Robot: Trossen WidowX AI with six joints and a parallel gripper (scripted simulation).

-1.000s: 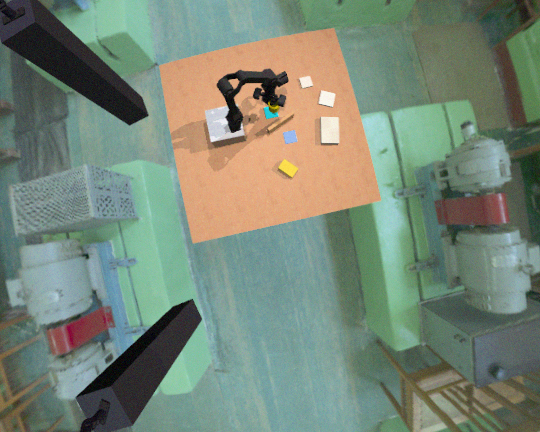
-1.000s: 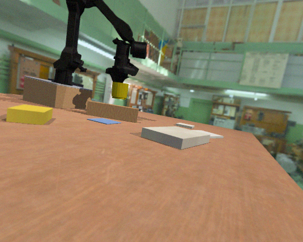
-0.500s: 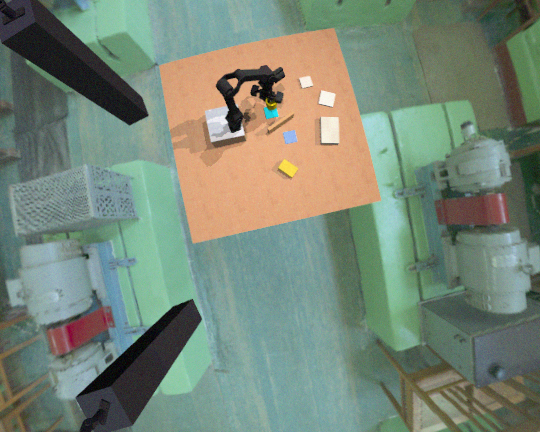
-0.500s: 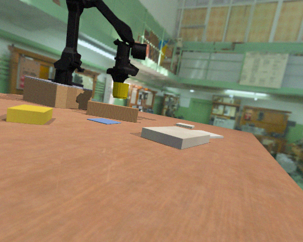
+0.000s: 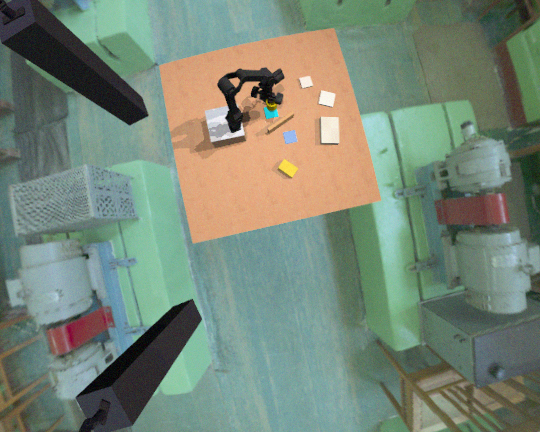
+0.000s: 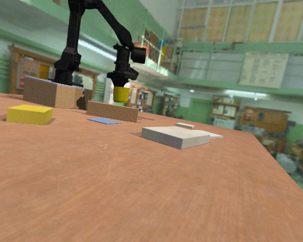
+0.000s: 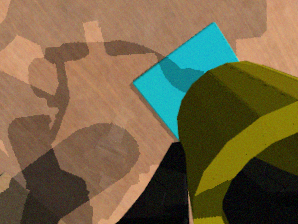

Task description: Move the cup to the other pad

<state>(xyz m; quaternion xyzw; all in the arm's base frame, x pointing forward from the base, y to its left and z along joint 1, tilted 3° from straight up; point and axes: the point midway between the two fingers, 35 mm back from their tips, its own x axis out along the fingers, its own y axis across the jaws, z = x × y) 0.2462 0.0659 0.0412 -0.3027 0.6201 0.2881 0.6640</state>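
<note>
Now: the cyan pad 20 mm ahead of my gripper tip, 20 mm to the right of it and 110 mm below it. Also, from my gripper tip: long wooden bar 40 mm ahead, 120 mm to the right, 80 mm below; then yellow cup 20 mm ahead, 20 mm to the right.
</note>
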